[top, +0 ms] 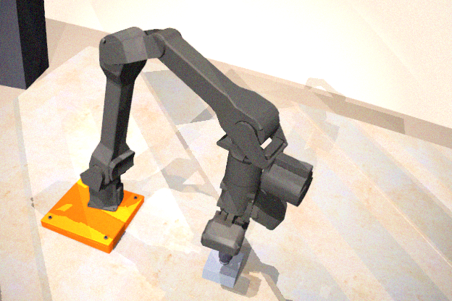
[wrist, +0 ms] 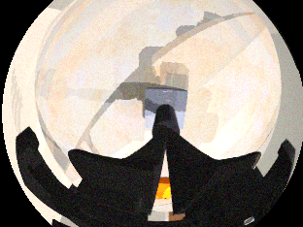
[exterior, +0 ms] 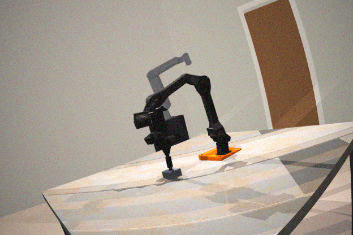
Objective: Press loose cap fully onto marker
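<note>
Right now the marker cap is 3 cm below my gripper tip. Round my gripper tip: holder block 8 cm below.
</note>
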